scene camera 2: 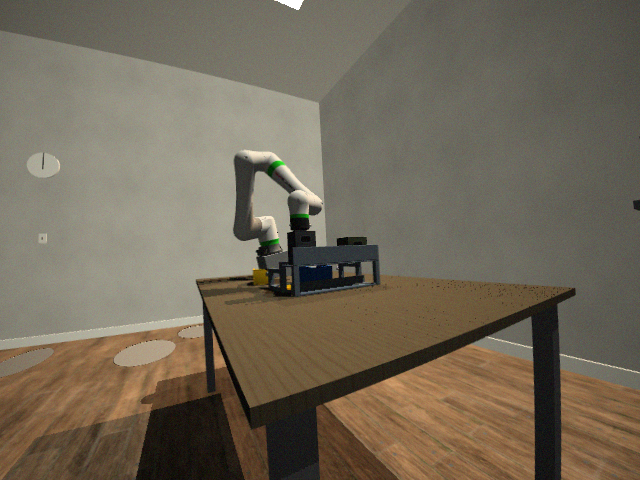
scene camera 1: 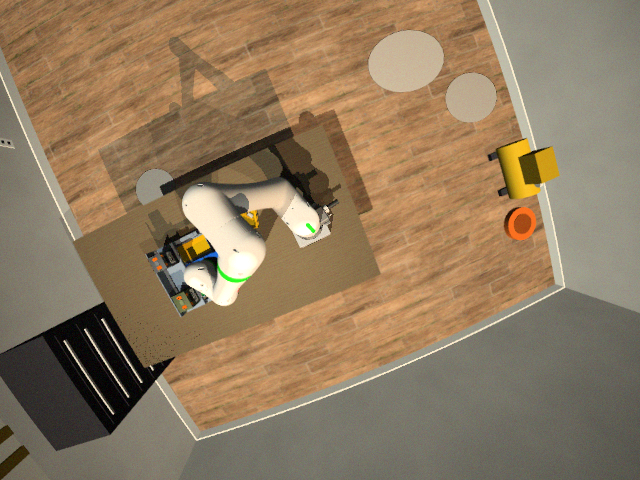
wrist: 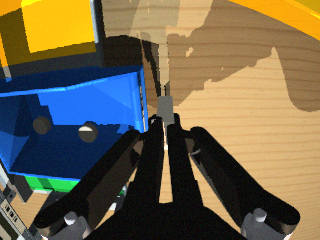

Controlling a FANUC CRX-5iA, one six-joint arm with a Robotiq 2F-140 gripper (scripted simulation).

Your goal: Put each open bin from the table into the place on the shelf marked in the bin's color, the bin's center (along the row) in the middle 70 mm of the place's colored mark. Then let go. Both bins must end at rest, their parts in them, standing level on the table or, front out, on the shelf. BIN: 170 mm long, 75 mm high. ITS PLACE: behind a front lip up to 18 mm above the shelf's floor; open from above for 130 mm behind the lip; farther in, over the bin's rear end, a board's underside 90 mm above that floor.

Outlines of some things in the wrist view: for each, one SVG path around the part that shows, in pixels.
My gripper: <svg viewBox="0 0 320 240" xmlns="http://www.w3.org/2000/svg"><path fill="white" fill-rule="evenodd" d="M33 222L45 240L288 240L300 222L301 217L298 210L263 189L205 128L195 126L190 131L184 130L180 123L179 114L174 113L172 96L158 96L157 113L148 118L148 131L140 133L137 129L126 131L67 195L40 211L35 216ZM136 170L134 180L130 181L122 209L116 211L97 227ZM190 158L232 220L241 229L240 233L214 211L204 206L198 181L194 178ZM168 149L172 202L159 203L164 149Z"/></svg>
A blue bin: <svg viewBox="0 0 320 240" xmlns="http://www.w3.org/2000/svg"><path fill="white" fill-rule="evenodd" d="M143 65L19 77L0 85L0 158L7 172L40 178L80 181L126 131L134 128L139 130L140 133L148 131L148 110ZM85 123L93 124L98 130L97 138L91 143L81 140L78 134L79 129ZM39 116L46 117L51 124L50 130L45 135L38 134L33 128L33 121Z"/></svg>
